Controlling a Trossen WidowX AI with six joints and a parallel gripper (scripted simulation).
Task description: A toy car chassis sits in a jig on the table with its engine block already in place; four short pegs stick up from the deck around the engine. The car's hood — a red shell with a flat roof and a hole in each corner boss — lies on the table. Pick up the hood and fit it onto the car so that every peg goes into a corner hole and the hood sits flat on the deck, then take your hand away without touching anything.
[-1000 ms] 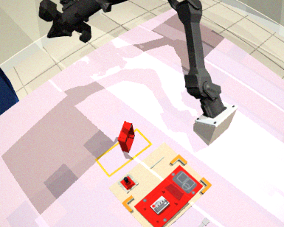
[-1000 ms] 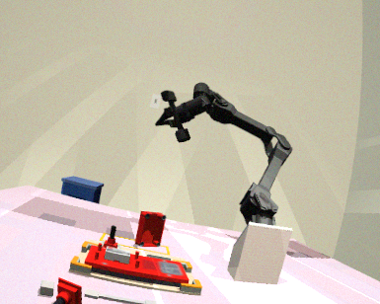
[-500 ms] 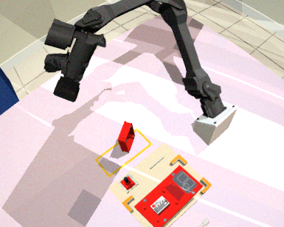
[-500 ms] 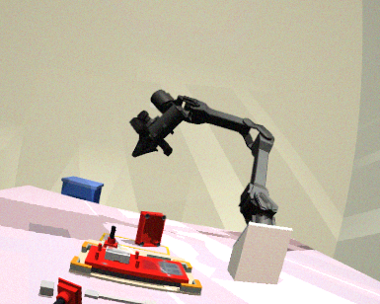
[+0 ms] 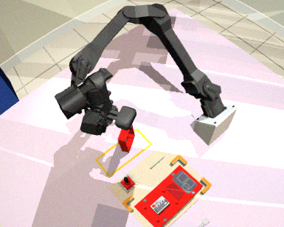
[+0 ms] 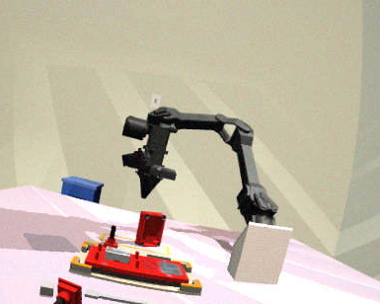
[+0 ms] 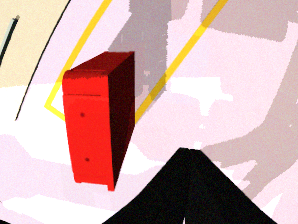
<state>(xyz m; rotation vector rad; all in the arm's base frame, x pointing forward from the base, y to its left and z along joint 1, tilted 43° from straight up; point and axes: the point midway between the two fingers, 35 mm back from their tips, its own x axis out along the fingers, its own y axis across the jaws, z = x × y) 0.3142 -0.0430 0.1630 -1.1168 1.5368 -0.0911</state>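
Now: gripper tip 40 mm past the red hood, 30 mm to the right of it and 80 mm above it. The rest, counted from my gripper tip: grey engine block: 10 mm behind, 290 mm to the left, 100 mm below.
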